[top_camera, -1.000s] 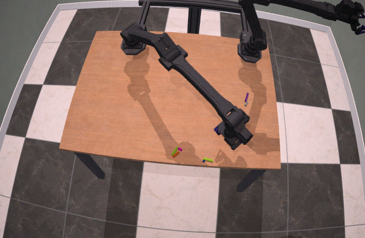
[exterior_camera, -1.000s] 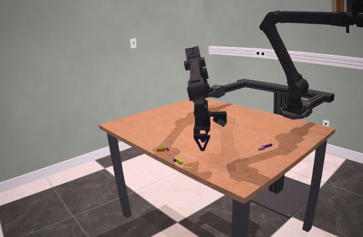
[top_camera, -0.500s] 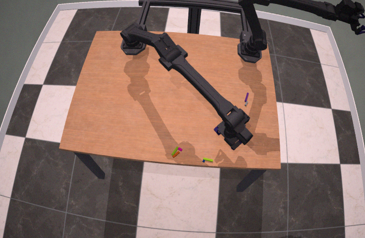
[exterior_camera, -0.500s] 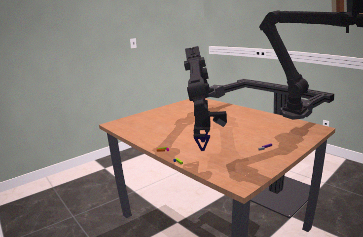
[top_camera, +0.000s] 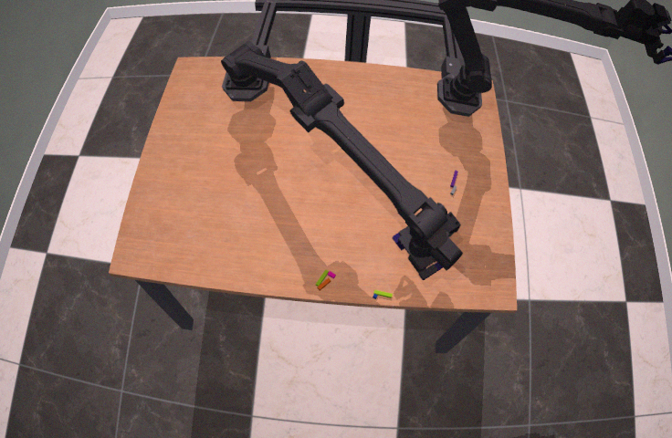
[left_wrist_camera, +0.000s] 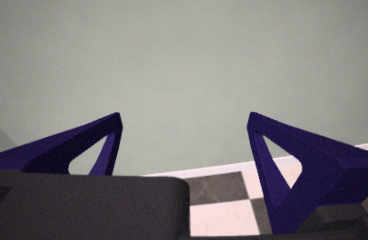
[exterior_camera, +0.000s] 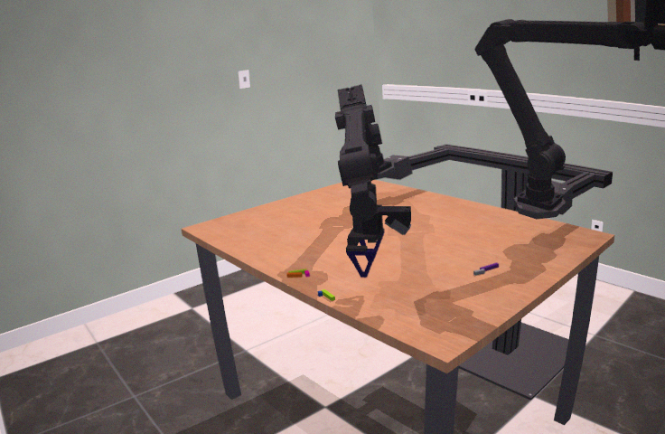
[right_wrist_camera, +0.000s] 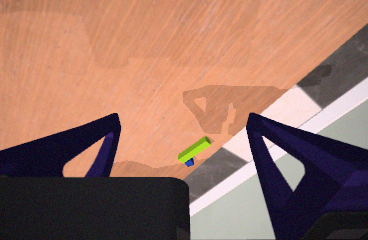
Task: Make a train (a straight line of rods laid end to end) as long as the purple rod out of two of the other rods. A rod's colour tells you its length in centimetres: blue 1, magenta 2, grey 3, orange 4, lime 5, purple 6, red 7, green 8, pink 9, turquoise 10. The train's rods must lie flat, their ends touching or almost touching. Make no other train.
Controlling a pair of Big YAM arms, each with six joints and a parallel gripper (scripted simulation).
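Now: the blue rod 9 cm to the right of my right hand, 8 cm below it and 8 cm ahead of it. Round my right hand: grey rod 27 cm behind, 14 cm to the left, 8 cm below; then magenta rod 21 cm to the right, 8 cm below, 2 cm ahead; then orange rod 23 cm to the right, 8 cm below, 5 cm ahead.
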